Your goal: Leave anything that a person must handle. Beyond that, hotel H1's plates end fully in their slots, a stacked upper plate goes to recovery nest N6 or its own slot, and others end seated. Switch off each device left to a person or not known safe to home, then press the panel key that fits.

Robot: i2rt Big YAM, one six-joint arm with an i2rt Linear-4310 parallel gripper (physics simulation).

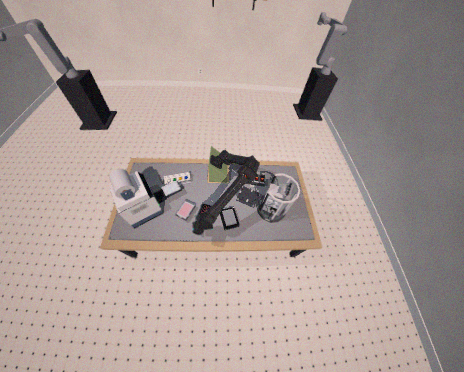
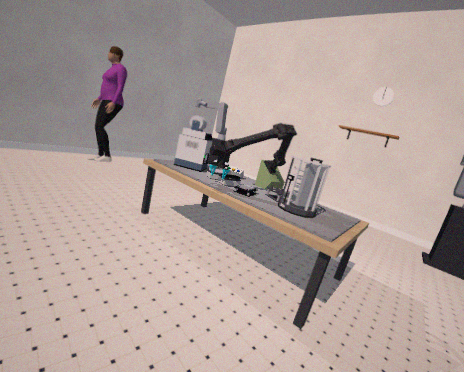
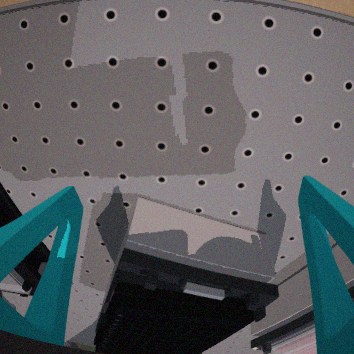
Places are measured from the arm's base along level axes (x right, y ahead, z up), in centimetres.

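Where they show: gripper, fingertip midpoint: [image 2: 217, 177] [image 3: 185, 192]; arm's base, origin of the base link: [image 1: 215, 162] [image 2: 269, 167].
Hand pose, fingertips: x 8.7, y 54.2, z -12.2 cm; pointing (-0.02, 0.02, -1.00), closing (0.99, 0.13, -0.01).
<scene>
Each offset is from my fingertips to the top centre of the thing. "pt": to the spot under its first point.
My gripper [image 2: 219, 172] [image 3: 185, 192] is open and empty, its teal fingers wide apart on either side of a light-grey block @[pt dx -1.6, dy -5.6, dz -3.7 cm] [image 3: 160, 217] with a black plate-like part @[dx -1.3, dy -13.3, dz +2.5 cm] [image 3: 165, 310] at its near side. Whether they touch it cannot be told. A pink plate @[dx +14.7, dy -15.6, dz +1.6 cm] [image 1: 186, 210] [image 3: 299, 341] sits in a grey holder to one side. A black-framed nest @[pt dx -15.8, dy -8.9, dz -1.0 cm] [image 1: 223, 218] lies on the other side. The round plate hotel @[dx -55.6, dy -19.0, dz +30.0 cm] [image 1: 272, 206] [image 2: 311, 185] stands at the right end. The key panel @[dx +24.7, dy -46.8, dz +3.1 cm] [image 1: 177, 177] [image 2: 236, 171] has coloured keys. Slot and nest labels cannot be read.
A white instrument @[dx +49.3, dy -18.1, dz +40.3 cm] [image 1: 137, 207] [image 2: 192, 145] stands at the table's left end. A green wedge [image 1: 216, 172] [image 2: 267, 176] stands at the back. A black device [image 1: 247, 196] [image 2: 245, 190] lies near the hotel. A person [image 2: 113, 85] stands beyond the table, away from it.
</scene>
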